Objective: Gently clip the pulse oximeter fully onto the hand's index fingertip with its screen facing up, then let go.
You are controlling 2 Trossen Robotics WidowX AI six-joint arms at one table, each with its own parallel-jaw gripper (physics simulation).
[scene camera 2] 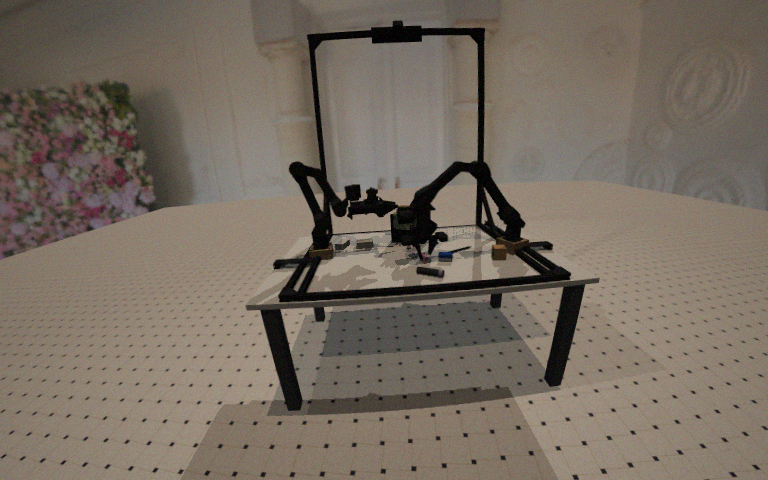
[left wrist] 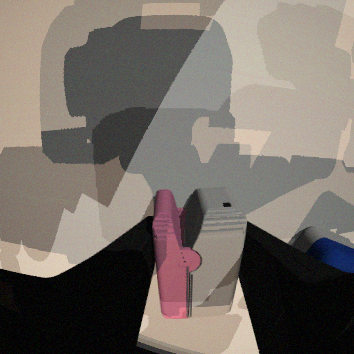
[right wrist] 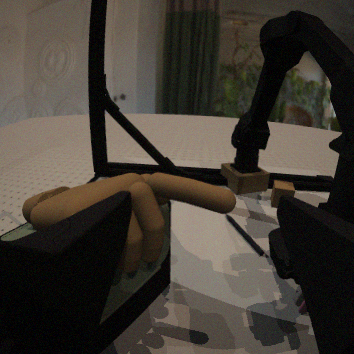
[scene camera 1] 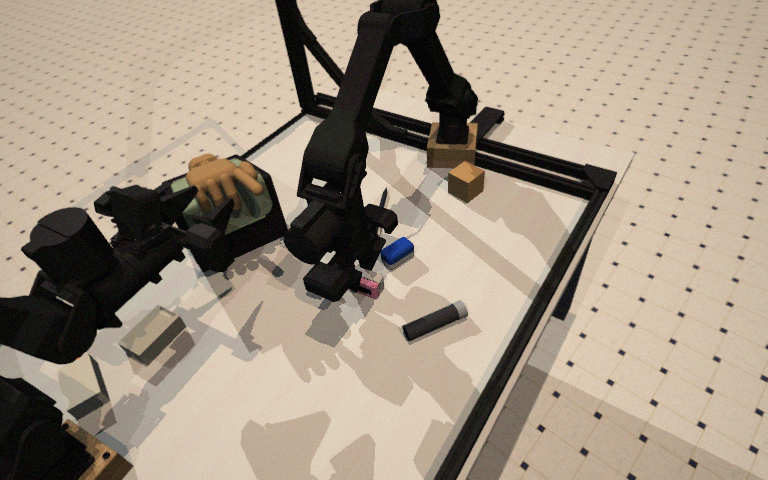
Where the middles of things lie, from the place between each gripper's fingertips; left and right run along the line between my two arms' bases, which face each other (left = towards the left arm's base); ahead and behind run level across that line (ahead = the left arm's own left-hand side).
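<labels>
From my left hand, the wooden cube (scene camera 1: 466, 181) is 31 cm to the left of it, 1 cm ahead of it and 2 cm above it, and the blue block (scene camera 1: 402, 249) is 8 cm to the left of it, 1 cm ahead of it and 1 cm above it. The pulse oximeter (left wrist: 197, 278) is 1 cm ahead of my left hand and 1 cm above it. And the index finger (right wrist: 215, 198), that's 4 cm to the right of my left hand, 17 cm behind it and 17 cm above it.
From my right hand, the index finger is 2 cm behind it, 6 cm to the left of it and 3 cm below it. The pulse oximeter is 16 cm ahead of my right hand, 11 cm to the left of it and 19 cm below it, and the blue block is 16 cm ahead of my right hand, 19 cm to the left of it and 19 cm below it. There's a grey pad (scene camera 1: 160, 327) as well, 17 cm to the right of my right hand, 4 cm behind it and 19 cm below it.
</labels>
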